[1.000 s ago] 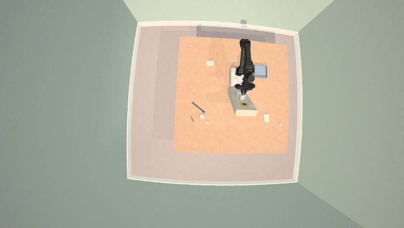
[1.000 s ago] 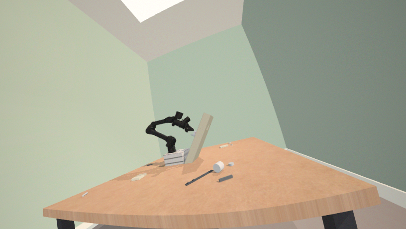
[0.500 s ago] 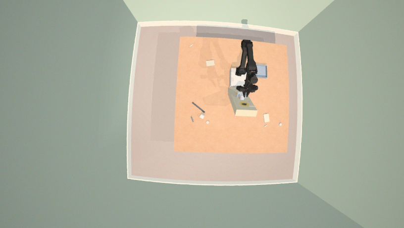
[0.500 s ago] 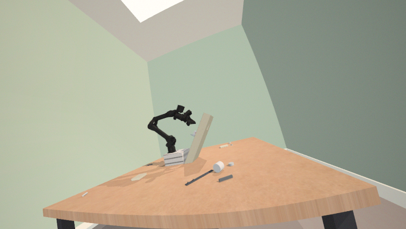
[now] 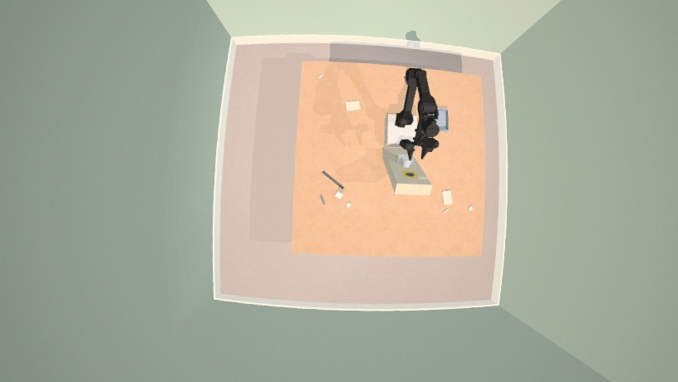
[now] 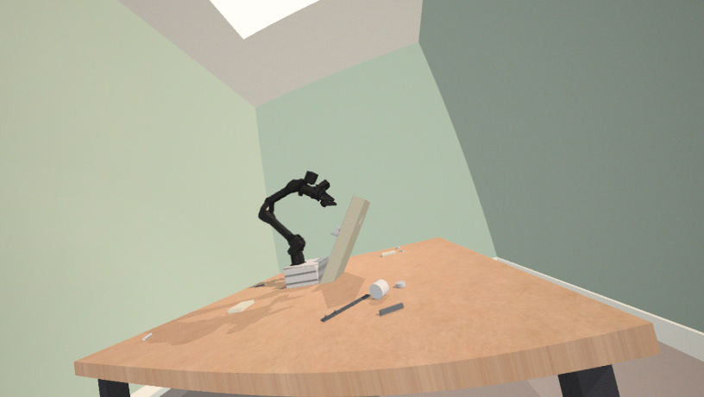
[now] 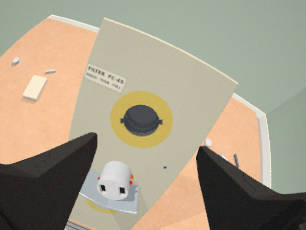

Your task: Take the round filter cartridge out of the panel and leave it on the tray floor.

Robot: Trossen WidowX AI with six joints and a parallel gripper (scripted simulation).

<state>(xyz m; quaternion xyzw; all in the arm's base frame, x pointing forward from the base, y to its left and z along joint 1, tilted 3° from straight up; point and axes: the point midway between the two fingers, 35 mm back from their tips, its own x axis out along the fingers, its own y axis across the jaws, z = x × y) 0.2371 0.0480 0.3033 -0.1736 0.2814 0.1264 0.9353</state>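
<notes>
Now: gripper tip 1 cm past the round filter cartridge and 15 cm above it. The rest, counted from my gripper tip: blue-grey tray: 40 cm behind, 22 cm to the left, 36 cm below.
</notes>
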